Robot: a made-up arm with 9 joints. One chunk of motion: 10 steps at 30 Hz.
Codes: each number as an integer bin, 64 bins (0 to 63) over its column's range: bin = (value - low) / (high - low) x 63, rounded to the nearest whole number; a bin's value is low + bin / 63 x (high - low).
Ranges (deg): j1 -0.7..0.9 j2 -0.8..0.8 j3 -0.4..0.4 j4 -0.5..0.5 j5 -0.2..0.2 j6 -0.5..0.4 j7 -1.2..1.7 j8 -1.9..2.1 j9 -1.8..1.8
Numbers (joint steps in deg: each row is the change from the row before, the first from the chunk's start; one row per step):
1: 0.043 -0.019 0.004 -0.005 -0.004 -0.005 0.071 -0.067 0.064
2: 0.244 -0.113 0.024 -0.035 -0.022 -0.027 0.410 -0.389 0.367
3: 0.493 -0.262 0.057 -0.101 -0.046 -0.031 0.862 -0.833 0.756
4: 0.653 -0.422 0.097 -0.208 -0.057 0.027 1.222 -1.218 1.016
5: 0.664 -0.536 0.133 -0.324 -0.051 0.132 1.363 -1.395 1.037
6: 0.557 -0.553 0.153 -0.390 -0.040 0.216 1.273 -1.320 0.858
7: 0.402 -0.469 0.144 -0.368 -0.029 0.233 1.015 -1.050 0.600
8: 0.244 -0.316 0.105 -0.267 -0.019 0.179 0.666 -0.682 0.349
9: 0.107 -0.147 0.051 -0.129 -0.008 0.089 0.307 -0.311 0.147
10: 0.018 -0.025 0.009 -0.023 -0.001 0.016 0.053 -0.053 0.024
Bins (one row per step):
1: 29 31 32 31 31 35 28 29 33
2: 37 27 33 29 28 33 35 24 38
3: 47 21 36 25 24 33 45 17 45
4: 53 15 39 18 23 37 53 11 49
5: 54 10 42 11 23 44 56 8 50
6: 49 10 44 7 25 50 54 9 47
7: 43 13 43 8 27 51 48 13 42
8: 37 19 40 15 29 48 41 19 38
9: 32 26 36 23 30 41 33 25 34
10: 28 31 32 30 31 36 27 29 32

